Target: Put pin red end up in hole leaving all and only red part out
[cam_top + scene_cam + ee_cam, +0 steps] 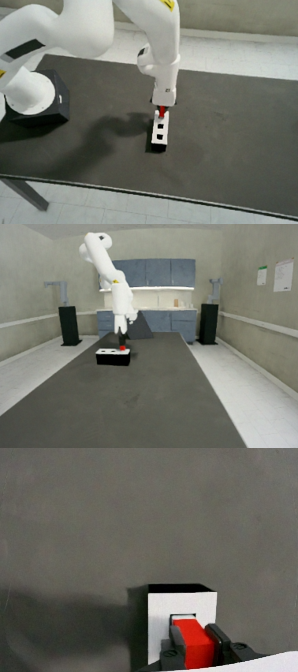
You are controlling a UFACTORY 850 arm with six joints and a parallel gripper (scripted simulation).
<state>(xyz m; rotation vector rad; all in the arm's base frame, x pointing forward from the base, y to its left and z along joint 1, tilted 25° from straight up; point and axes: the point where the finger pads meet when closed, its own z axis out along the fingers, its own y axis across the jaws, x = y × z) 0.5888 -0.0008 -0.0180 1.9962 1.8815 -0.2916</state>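
The pin is 2 cm below my hand. Also, from my hand: block: 1 cm behind, 6 cm to the right, 10 cm below.
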